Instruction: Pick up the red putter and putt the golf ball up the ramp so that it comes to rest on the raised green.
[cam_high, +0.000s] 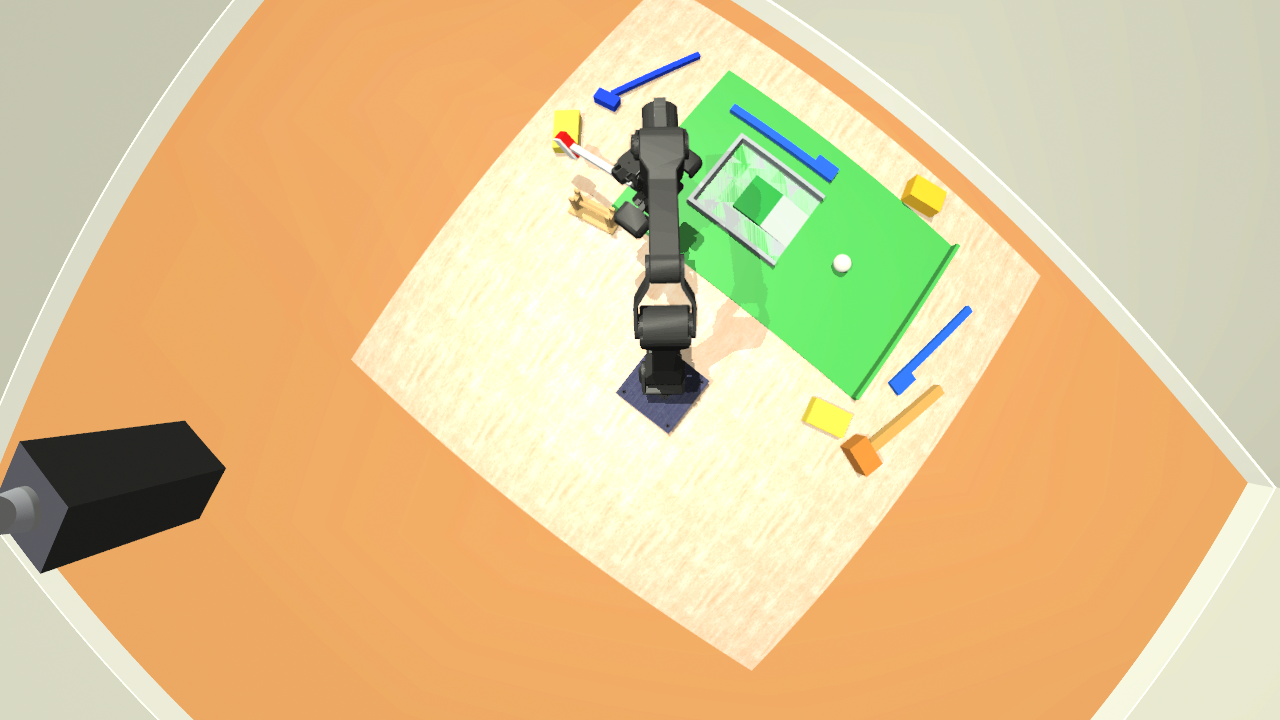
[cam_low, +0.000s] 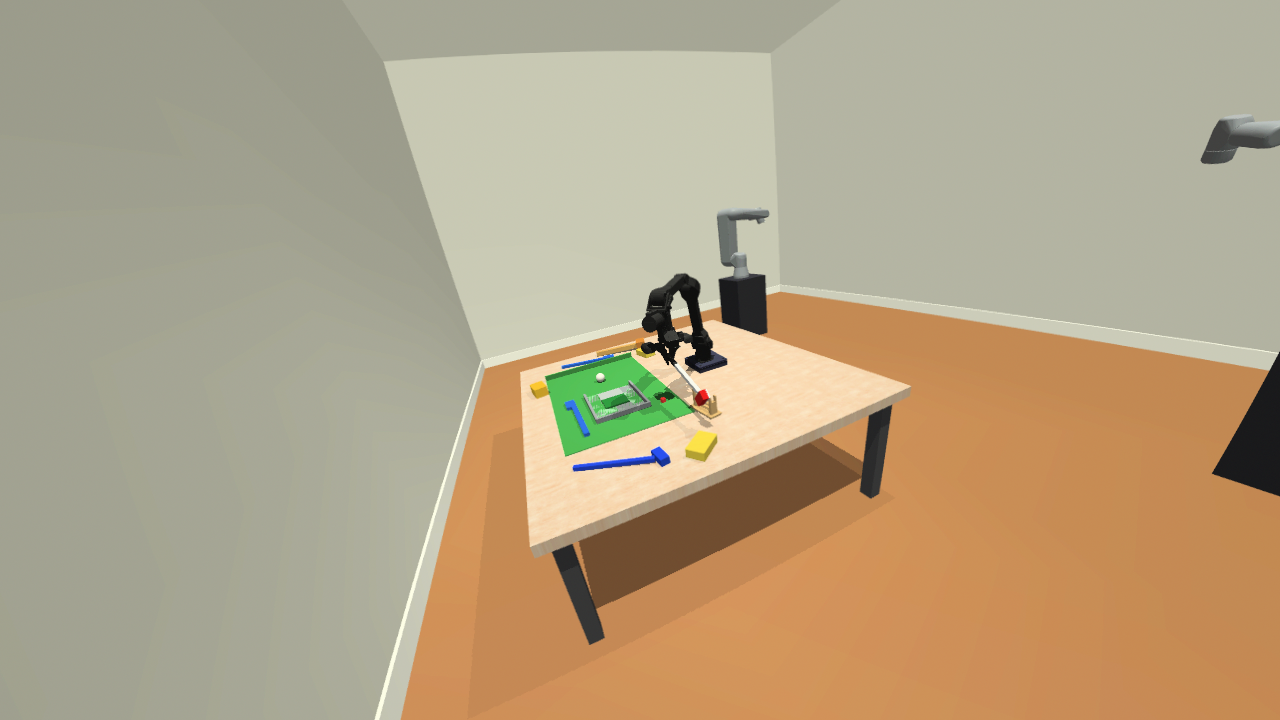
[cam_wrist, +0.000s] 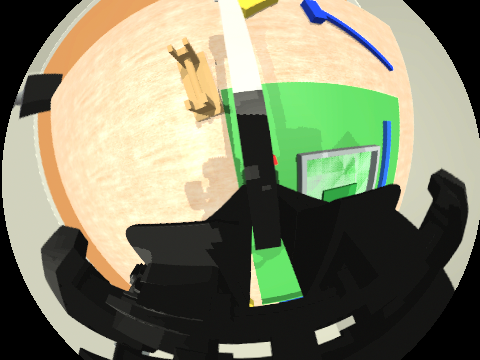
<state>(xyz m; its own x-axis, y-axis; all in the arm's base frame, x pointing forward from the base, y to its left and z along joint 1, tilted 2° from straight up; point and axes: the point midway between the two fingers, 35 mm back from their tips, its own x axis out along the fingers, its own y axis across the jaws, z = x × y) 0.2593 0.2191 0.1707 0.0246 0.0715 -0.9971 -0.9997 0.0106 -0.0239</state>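
My gripper tip is now 13 cm to the right of the red putter. Round my gripper tip: white golf ball: 39 cm to the right, 21 cm ahead, 13 cm below; then wooden stand: 13 cm to the left, 12 cm below, 6 cm behind; then small red cube: 14 cm below, 4 cm ahead, 2 cm to the right.
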